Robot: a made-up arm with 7 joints. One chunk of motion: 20 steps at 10 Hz.
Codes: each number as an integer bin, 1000 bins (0 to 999) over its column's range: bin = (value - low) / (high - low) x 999, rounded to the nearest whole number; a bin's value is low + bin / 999 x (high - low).
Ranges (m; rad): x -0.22..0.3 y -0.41..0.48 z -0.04..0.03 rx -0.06..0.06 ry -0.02..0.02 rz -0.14..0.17
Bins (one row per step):
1: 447 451 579 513 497 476
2: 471 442 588 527 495 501
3: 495 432 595 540 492 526
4: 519 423 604 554 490 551
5: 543 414 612 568 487 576
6: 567 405 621 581 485 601
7: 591 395 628 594 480 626
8: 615 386 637 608 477 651
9: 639 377 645 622 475 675
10: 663 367 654 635 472 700
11: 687 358 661 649 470 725
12: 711 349 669 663 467 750
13: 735 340 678 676 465 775
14: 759 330 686 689 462 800
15: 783 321 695 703 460 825
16: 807 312 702 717 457 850
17: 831 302 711 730 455 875
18: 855 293 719 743 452 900
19: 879 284 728 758 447 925
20: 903 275 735 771 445 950
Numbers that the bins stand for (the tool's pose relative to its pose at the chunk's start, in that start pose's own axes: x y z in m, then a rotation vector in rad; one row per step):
1: 0.0127 -0.0082 0.0006 0.0016 -0.0001 0.0077
2: 0.0252 -0.0162 0.0012 0.0033 -0.0002 0.0155
3: 0.0377 -0.0251 0.0017 0.0049 -0.0003 0.0232
4: 0.0502 -0.0332 0.0023 0.0065 -0.0004 0.0310
5: 0.0626 -0.0412 0.0029 0.0082 -0.0005 0.0387
6: 0.0751 -0.0492 0.0035 0.0098 -0.0006 0.0465
7: 0.0876 -0.0581 0.0040 0.0114 -0.0008 0.0543
8: 0.1001 -0.0661 0.0046 0.0130 -0.0009 0.0620
9: 0.1126 -0.0741 0.0052 0.0147 -0.0010 0.0695
10: 0.1251 -0.0830 0.0058 0.0163 -0.0011 0.0772
11: 0.1376 -0.0911 0.0063 0.0180 -0.0012 0.0850
12: 0.1501 -0.0991 0.0069 0.0196 -0.0013 0.0927
13: 0.1626 -0.1071 0.0075 0.0212 -0.0014 0.1005
14: 0.1751 -0.1160 0.0081 0.0228 -0.0015 0.1082
15: 0.1876 -0.1240 0.0087 0.0244 -0.0016 0.1160
16: 0.2001 -0.1320 0.0092 0.0261 -0.0017 0.1238
17: 0.2126 -0.1410 0.0098 0.0277 -0.0018 0.1315
18: 0.2250 -0.1490 0.0104 0.0292 -0.0019 0.1393
19: 0.2375 -0.1570 0.0110 0.0311 -0.0021 0.1470
20: 0.2500 -0.1650 0.0115 0.0326 -0.0022 0.1548

